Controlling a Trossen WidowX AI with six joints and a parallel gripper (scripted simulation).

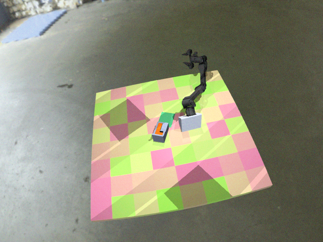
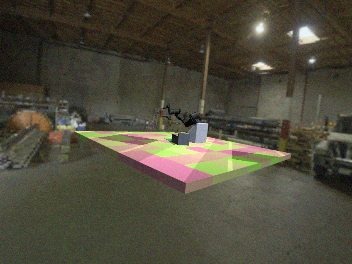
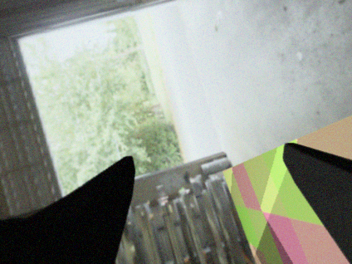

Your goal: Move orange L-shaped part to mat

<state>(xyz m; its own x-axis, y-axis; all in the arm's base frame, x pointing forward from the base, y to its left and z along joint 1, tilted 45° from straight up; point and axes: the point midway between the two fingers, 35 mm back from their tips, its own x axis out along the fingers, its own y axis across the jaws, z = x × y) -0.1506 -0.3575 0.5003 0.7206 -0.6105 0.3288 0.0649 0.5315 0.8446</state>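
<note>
The orange L-shaped part is 64 cm to the left of my gripper tip, 39 cm ahead of it and 17 cm below it. The rest, counted from my gripper tip: green mat: 50 cm to the left, 31 cm ahead, 24 cm below.
</note>
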